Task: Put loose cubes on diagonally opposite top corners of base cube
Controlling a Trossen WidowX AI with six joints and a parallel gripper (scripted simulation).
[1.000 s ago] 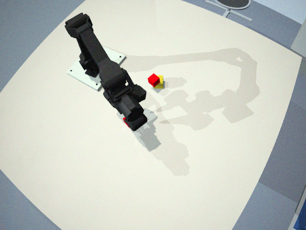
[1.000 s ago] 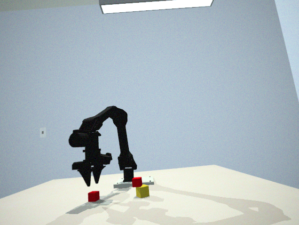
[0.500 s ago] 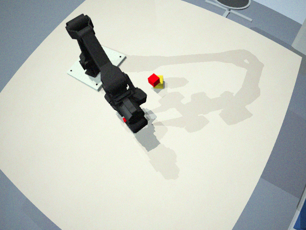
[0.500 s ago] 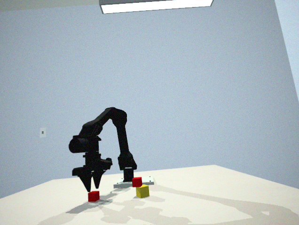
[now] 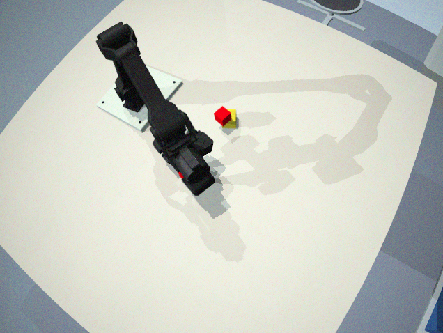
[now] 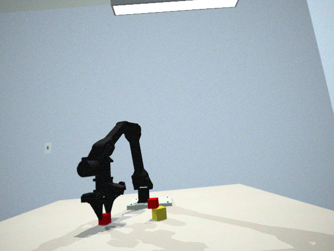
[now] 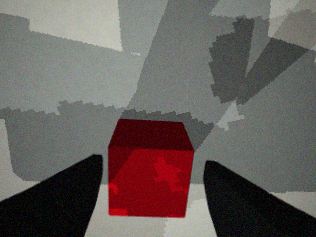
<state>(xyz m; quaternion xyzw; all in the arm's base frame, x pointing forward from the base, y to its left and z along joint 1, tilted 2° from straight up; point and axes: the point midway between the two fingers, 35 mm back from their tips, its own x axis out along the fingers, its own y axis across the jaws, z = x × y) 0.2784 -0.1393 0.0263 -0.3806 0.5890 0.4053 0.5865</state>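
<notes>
The yellow base cube is 2 cm ahead of my gripper tip and 20 cm to the left of it.
</notes>
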